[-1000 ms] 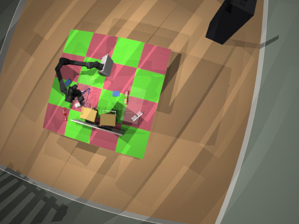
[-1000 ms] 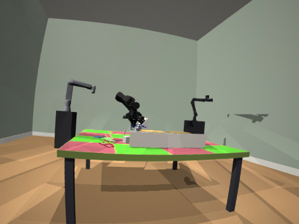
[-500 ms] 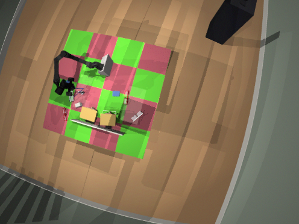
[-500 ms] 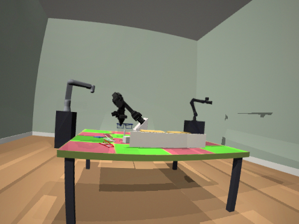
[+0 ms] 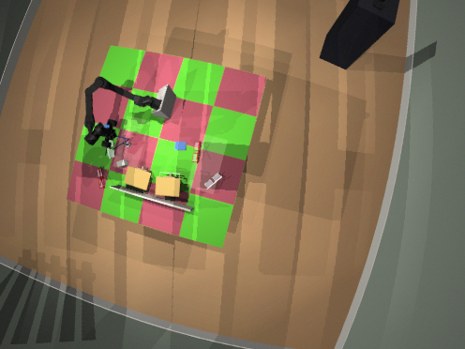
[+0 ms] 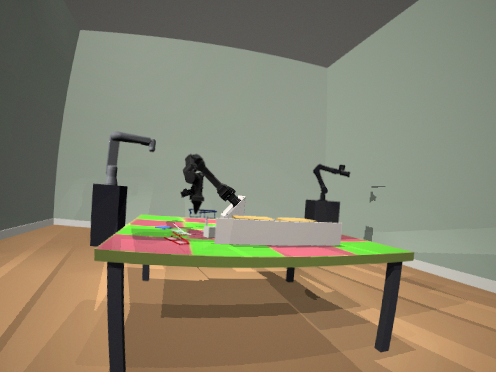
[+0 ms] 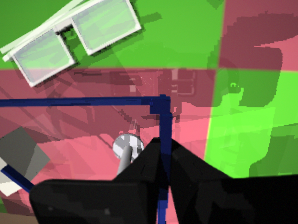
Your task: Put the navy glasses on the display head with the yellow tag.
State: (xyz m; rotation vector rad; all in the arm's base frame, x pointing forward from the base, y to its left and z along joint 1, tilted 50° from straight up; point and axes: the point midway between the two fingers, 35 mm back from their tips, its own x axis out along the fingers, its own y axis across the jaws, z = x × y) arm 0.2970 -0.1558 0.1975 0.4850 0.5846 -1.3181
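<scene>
My gripper tip is 7 cm above the white post, 6 cm to the right of it and 3 cm short of it. Also, from my gripper tip: long grey wall (40 cm to the left, 31 cm ahead, 4 cm below); then white block (17 cm ahead, 8 cm to the left, 6 cm below).
</scene>
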